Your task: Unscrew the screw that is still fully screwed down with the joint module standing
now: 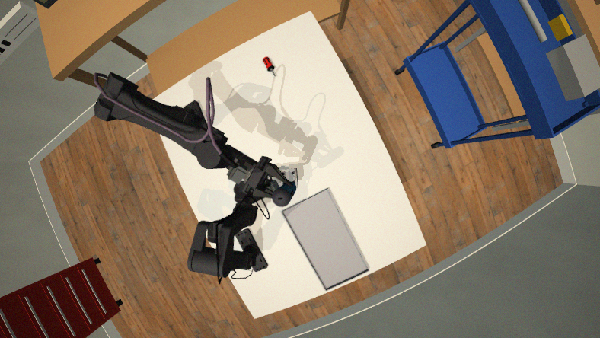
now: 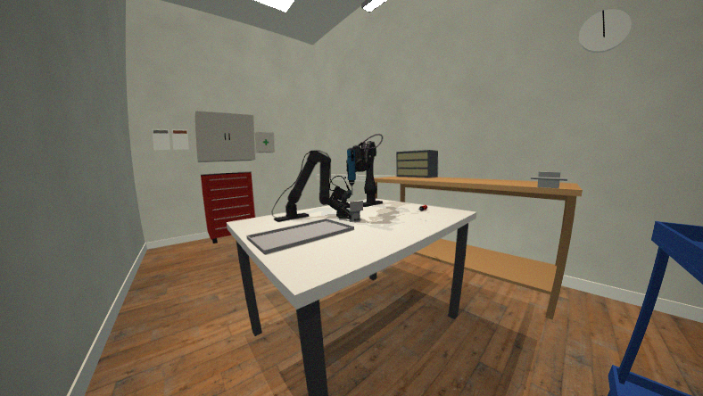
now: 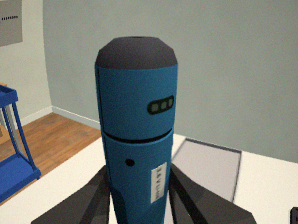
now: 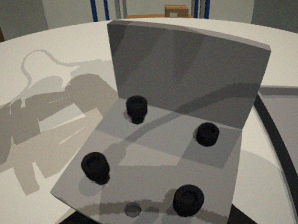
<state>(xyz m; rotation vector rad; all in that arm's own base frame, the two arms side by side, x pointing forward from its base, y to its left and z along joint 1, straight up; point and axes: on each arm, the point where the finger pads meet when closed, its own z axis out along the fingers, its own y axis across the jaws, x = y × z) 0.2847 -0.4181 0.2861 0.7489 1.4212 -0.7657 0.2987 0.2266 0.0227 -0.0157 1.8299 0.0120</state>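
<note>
Now: the grey bracket 5 cm above my right hand. From my right hand the other things lie so: flat grey tray 32 cm to the right, 4 cm ahead, 2 cm below; then red-handled screwdriver 47 cm to the left, 11 cm ahead, 1 cm below.
</note>
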